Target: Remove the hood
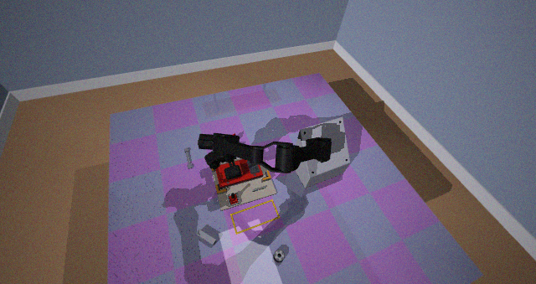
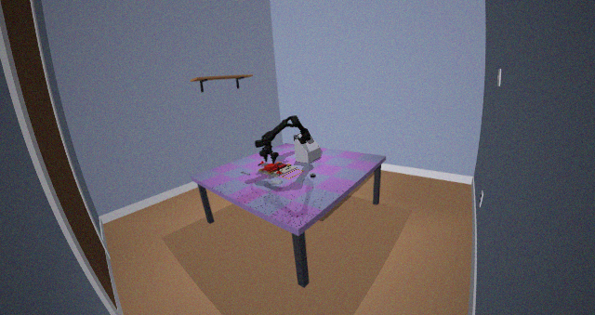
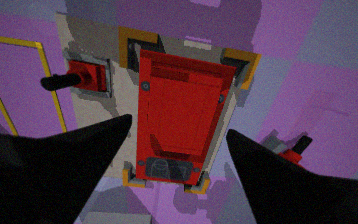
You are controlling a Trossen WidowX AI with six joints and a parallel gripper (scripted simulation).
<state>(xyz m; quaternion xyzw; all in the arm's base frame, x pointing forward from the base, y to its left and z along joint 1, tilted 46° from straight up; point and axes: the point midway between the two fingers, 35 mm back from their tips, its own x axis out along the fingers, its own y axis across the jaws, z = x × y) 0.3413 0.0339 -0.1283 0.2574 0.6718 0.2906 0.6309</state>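
Now: the red hood 3 cm below my gripper tip. Round my gripper tip: wrench (17 cm ahead, 15 cm to the right, 7 cm below); grey base plate (4 cm behind, 2 cm to the left, 6 cm below).
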